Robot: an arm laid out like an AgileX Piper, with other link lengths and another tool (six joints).
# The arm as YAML. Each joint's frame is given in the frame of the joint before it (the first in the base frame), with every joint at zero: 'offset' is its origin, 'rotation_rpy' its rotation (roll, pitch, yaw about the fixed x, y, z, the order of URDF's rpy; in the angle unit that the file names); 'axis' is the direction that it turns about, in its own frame. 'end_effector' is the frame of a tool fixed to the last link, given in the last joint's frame.
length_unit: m
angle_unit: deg
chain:
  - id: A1
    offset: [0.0, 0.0, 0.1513]
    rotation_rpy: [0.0, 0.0, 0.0]
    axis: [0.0, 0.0, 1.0]
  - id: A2
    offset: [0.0, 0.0, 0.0]
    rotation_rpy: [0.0, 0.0, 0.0]
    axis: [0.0, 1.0, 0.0]
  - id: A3
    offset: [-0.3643, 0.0, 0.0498]
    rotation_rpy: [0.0, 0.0, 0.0]
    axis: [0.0, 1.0, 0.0]
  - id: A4
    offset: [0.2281, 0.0, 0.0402]
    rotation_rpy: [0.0, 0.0, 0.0]
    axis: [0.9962, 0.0, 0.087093]
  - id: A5
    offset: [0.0, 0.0, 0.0]
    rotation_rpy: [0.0, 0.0, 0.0]
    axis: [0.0, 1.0, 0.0]
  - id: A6
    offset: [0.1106, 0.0, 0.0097]
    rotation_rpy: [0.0, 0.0, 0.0]
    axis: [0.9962, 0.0, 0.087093]
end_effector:
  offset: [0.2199, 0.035, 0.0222]
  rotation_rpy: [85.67, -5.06, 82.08]
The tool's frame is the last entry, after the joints.
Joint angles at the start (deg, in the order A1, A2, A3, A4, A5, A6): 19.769 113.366 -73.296 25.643 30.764 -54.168
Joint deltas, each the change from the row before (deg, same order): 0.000 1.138 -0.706 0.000 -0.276 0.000; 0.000 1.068 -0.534 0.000 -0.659 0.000; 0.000 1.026 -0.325 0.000 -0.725 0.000; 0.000 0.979 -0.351 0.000 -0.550 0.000; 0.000 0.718 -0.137 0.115 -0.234 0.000; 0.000 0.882 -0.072 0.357 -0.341 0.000; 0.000 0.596 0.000 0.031 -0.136 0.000; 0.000 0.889 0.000 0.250 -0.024 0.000; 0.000 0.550 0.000 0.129 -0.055 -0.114; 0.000 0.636 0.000 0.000 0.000 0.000; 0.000 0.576 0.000 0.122 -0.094 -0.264; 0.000 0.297 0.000 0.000 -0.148 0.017; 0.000 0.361 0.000 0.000 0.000 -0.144; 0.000 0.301 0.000 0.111 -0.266 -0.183
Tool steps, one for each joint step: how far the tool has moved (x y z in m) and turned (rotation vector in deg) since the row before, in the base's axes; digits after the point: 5 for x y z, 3 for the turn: 0.00450 0.00101 -0.00588 -0.127 0.149 -0.097; 0.00552 0.00054 -0.00573 -0.137 -0.113 -0.231; 0.00446 0.00000 -0.00652 -0.191 -0.018 -0.253; 0.00365 0.00009 -0.00629 -0.180 0.076 -0.190; 0.00086 0.00011 -0.00544 -0.098 0.358 -0.151; 0.00064 0.00046 -0.00688 0.006 0.537 -0.338; -0.00051 -0.00041 -0.00535 -0.173 0.441 -0.066; -0.00183 -0.00002 -0.00796 -0.119 0.879 -0.168; -0.00101 -0.00016 -0.00493 -0.127 0.461 -0.001; -0.00156 -0.00056 -0.00593 -0.215 0.599 0.000; -0.00100 -0.00032 -0.00515 -0.184 0.398 0.125; 0.00007 -0.00032 -0.00258 -0.093 0.145 -0.065; -0.00101 -0.00040 -0.00339 -0.163 0.293 0.130; 0.00066 -0.00014 -0.00239 -0.073 0.001 0.002
